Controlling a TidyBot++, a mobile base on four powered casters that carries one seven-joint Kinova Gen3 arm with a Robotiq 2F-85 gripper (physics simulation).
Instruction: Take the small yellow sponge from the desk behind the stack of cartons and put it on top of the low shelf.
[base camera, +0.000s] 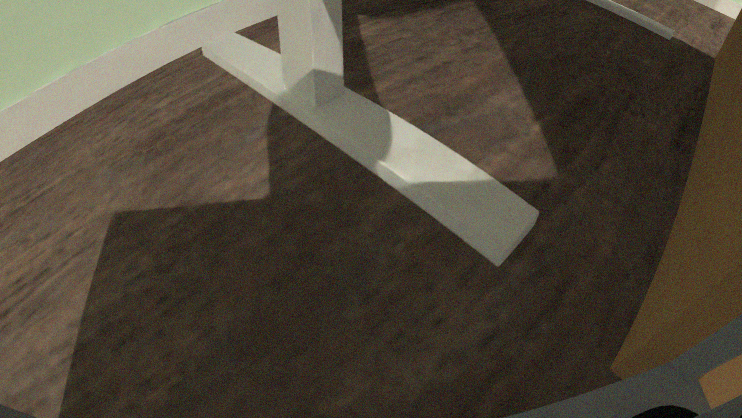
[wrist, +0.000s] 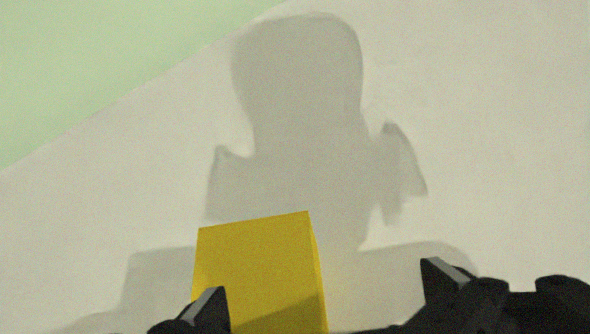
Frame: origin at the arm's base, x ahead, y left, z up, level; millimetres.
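Seen in the pictures: gripper, between the fingertips: (wrist: 324, 294).
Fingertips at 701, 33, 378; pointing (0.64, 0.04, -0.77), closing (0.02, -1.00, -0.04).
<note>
A point is followed by its place in that frame, as x, y, z.
The yellow sponge (wrist: 260, 265) @(723, 63, 369) is a block on the pale desk top (wrist: 500, 150) @(805, -102, 324), at the bottom of the wrist view, left of the middle. My gripper (wrist: 324, 294) @(701, 33, 378) is open, with nothing between its fingers. The left fingertip overlaps the sponge's lower left part in the picture; the right fingertip stands well to the right of it. The sponge's lower end is cut off by the view's edge. In the base camera view, the desk's white leg and foot (base camera: 441, 150) stand on the floor. The low shelf cannot be made out in either view.
A green wall (base camera: 77, 41) @(788, 504, -258) (wrist: 100, 60) @(989, 242, 353) with a pale skirting board (base camera: 93, 98) @(768, 507, -384) runs along the left. A tall brown surface (base camera: 680, 259) @(251, -338, -318), perhaps a carton's side, stands close at the right of the base camera view. The gripper's and arm's shadow lies on the desk beyond the sponge.
</note>
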